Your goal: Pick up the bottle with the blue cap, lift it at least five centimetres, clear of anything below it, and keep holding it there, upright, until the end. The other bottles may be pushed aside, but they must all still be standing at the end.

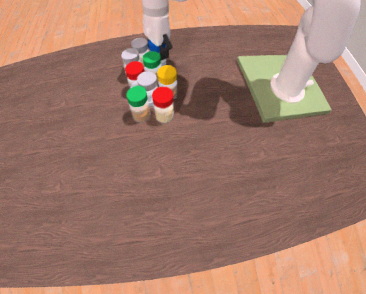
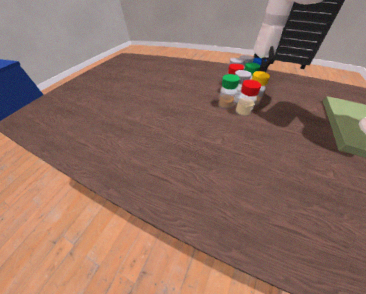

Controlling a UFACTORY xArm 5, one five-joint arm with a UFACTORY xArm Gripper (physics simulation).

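Frame: origin at the arm's base, x left, y back, z up, level; centimetres.
Where they show: gripper, fingertip midpoint: (image 1: 158, 52); arm's base, link origin: (image 1: 287, 88).
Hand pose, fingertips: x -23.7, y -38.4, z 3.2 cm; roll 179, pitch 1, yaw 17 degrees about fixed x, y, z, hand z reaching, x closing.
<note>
Each offset is from my fingertips to the top centre of the thing.
The bottle with the blue cap @(dx -0.1, dy -0.2, dz +4.7 cm) (image 1: 154, 45) (image 2: 257, 61) stands at the back right of the bottle group, with most of it hidden by my gripper and the other bottles. My gripper (image 1: 158, 48) (image 2: 262, 63) is open and low over it. One black finger shows at the right of the blue cap; the other finger is largely hidden. A green-capped bottle @(dx +6.8, dy -3.3, dz +4.7 cm) (image 1: 151, 60) (image 2: 252, 68) stands upright just in front, and a grey-capped bottle @(dx -1.7, dy -5.7, dz +4.7 cm) (image 1: 139, 45) stands to the left of the blue cap.
Upright bottles in front have a yellow cap @(dx +14.6, dy -0.5, dz +4.7 cm) (image 1: 167, 75) (image 2: 260, 78), red caps @(dx +9.7, dy -9.2, dz +4.7 cm) (image 1: 134, 70) @(dx +22.3, dy -3.7, dz +4.7 cm) (image 1: 163, 97), a grey cap @(dx +15.2, dy -6.5, dz +4.7 cm) (image 1: 147, 80) and a green cap @(dx +19.8, dy -10.3, dz +4.7 cm) (image 1: 136, 95). Another grey-capped bottle @(dx +2.8, dy -9.5, dz +4.7 cm) (image 1: 130, 55) stands at the left. The arm's base is on a green slab (image 1: 255, 75) (image 2: 345, 120) at the right.
</note>
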